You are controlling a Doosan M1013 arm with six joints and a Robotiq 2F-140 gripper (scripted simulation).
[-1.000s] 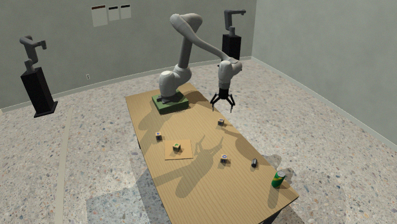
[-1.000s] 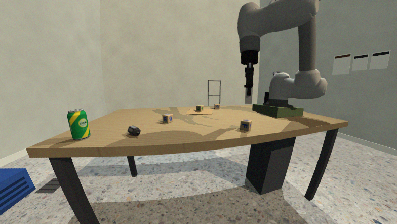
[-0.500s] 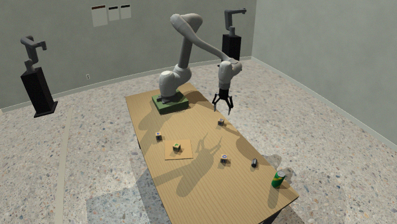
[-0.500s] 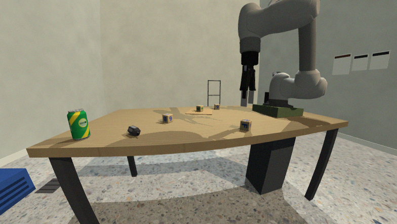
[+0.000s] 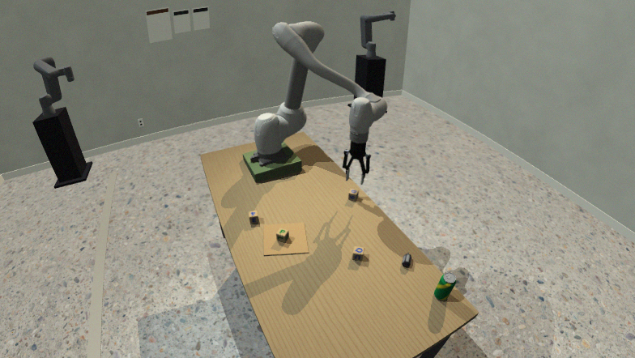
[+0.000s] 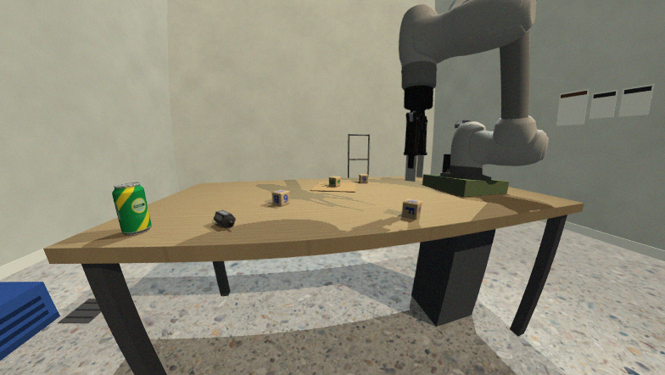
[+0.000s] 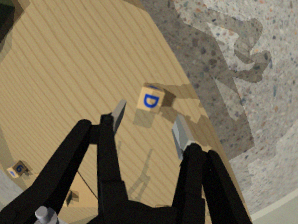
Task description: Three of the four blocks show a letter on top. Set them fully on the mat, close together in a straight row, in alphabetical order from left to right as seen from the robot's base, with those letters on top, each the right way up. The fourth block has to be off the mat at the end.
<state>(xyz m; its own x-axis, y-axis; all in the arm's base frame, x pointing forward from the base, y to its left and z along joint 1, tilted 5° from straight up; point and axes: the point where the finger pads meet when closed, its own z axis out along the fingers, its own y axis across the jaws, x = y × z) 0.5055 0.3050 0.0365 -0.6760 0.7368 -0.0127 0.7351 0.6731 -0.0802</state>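
Now: the D block 110 mm below my hand. Round my hand: blue-lettered block 380 mm ahead, 190 mm to the right, 110 mm below; then tan mat 150 mm ahead, 440 mm to the right, 130 mm below; then black object 510 mm ahead, 120 mm below.
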